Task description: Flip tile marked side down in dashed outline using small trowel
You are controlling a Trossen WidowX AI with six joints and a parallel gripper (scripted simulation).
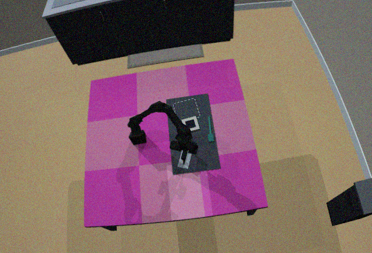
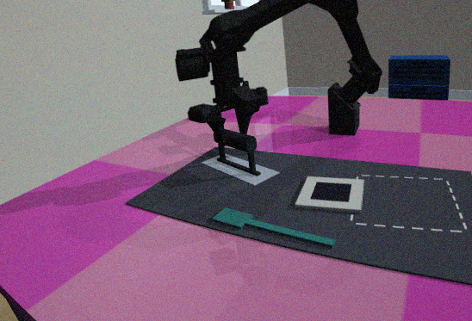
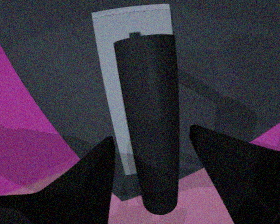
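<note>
The dark mat is 7 cm ahead of my gripper tip, 18 cm to the left of it and 8 cm below it. Round my gripper tip: teal trowel 21 cm ahead, 15 cm to the left, 6 cm below; tile 8 cm ahead, 24 cm to the left, 6 cm below.
</note>
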